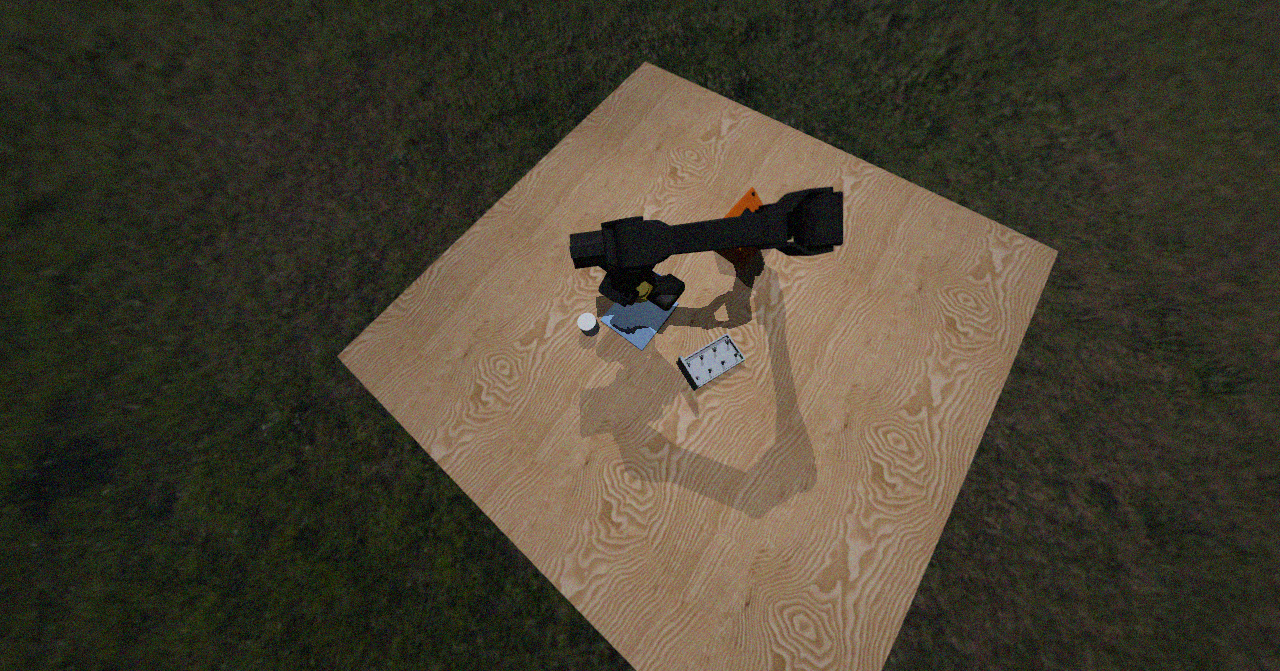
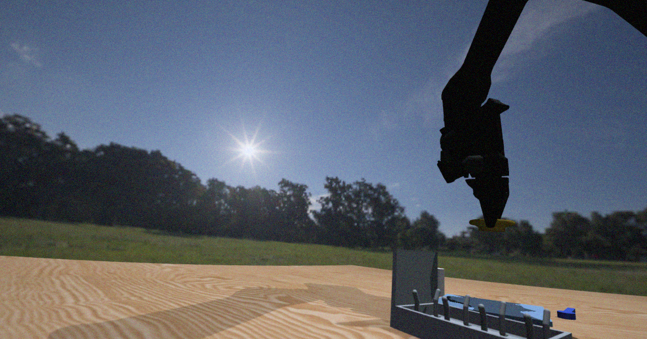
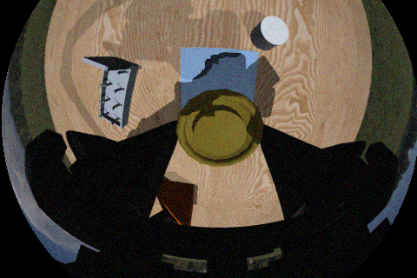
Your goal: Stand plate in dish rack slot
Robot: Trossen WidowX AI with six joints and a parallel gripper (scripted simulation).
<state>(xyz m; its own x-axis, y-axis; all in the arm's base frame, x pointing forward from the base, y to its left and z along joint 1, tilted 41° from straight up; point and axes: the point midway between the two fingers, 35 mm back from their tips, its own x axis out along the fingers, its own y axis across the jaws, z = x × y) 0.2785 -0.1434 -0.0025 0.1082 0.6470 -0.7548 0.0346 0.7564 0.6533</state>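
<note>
Now: gripper tip 210 mm to the right of the grey dish rack, 100 mm above it and 20 mm short of it. Round my gripper tip: yellow plate 10 mm above; light blue mat 120 mm below, 10 mm ahead; blue spoon 120 mm below, 100 mm behind, 40 mm to the right.
</note>
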